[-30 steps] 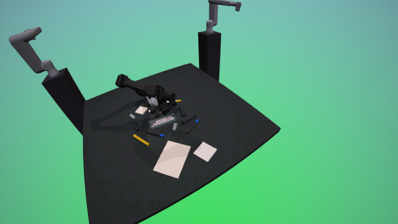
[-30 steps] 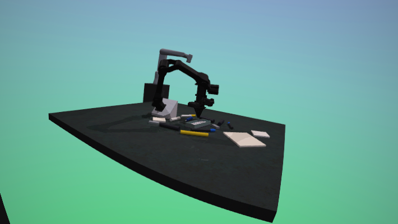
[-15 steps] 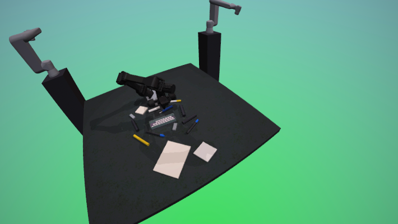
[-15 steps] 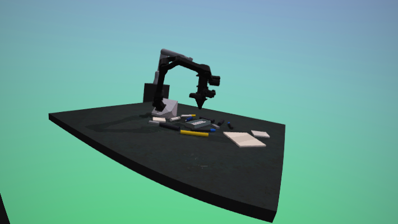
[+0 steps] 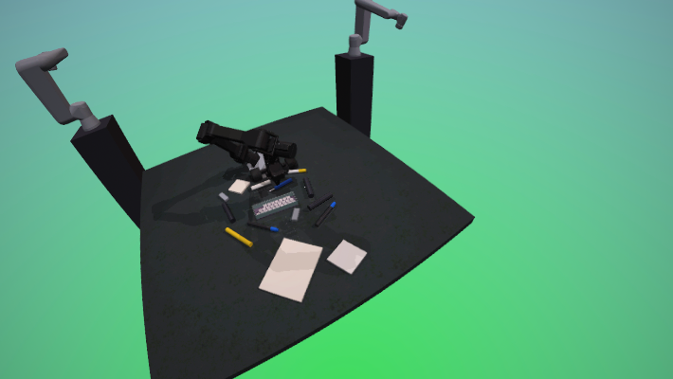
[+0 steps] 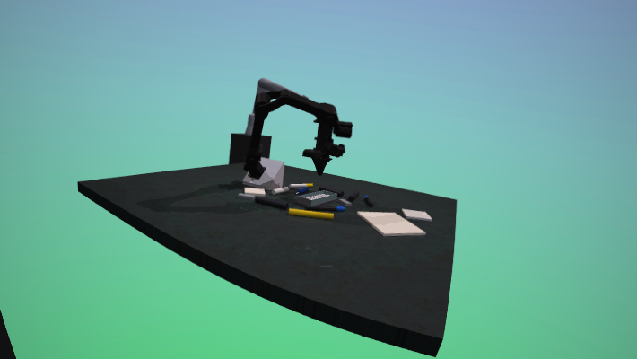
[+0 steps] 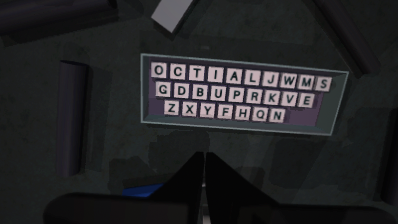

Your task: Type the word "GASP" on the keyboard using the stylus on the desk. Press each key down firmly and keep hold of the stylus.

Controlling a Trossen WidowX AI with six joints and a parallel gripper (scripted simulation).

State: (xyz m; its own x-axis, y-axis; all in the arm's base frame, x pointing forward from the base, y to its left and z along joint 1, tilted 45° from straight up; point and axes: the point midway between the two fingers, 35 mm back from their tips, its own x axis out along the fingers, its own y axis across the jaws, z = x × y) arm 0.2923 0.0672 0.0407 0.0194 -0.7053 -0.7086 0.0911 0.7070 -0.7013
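The blue stylus is 9 cm behind my gripper tip, 1 cm to the left of it and 9 cm below it. The rest, counted from my gripper tip: yellow marker 10 cm ahead, 23 cm to the right, 8 cm below; then grey block 11 cm ahead, 2 cm to the left, 9 cm below; then white yellow-tipped pen 14 cm behind, 14 cm to the left, 9 cm below.
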